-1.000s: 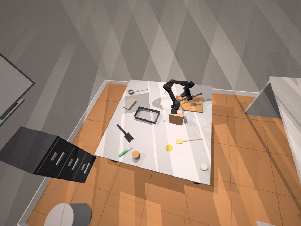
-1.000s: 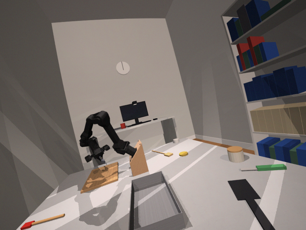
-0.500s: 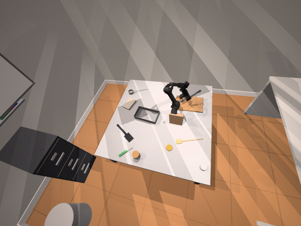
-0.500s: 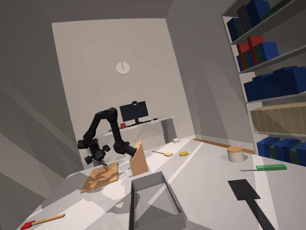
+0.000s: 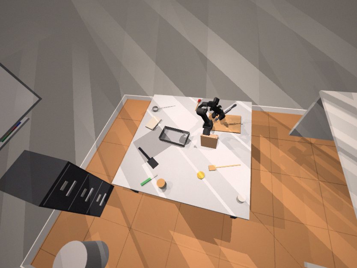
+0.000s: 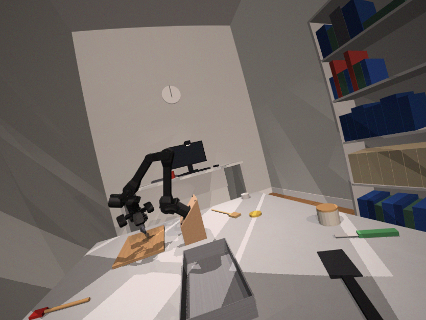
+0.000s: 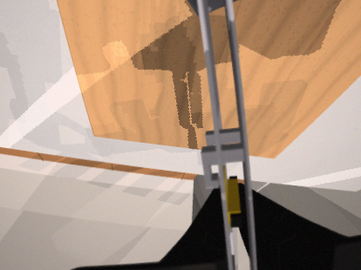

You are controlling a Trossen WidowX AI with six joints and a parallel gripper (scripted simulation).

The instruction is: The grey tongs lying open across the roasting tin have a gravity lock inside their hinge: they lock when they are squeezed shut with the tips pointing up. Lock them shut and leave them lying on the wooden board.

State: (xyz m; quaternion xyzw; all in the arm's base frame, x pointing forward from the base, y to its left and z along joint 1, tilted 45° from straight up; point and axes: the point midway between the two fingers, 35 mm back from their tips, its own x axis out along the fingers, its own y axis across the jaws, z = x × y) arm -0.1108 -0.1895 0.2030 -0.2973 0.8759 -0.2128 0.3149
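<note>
Right now my gripper tip is 10 mm to the left of the wooden board and 120 mm above it. From my gripper tip the other things lie so: red spatula (370 mm ahead, 240 mm to the right, 120 mm below); then roasting tin (490 mm ahead, 320 mm to the left, 100 mm below); then yellow disc (90 mm ahead, 660 mm to the left, 120 mm below).
</note>
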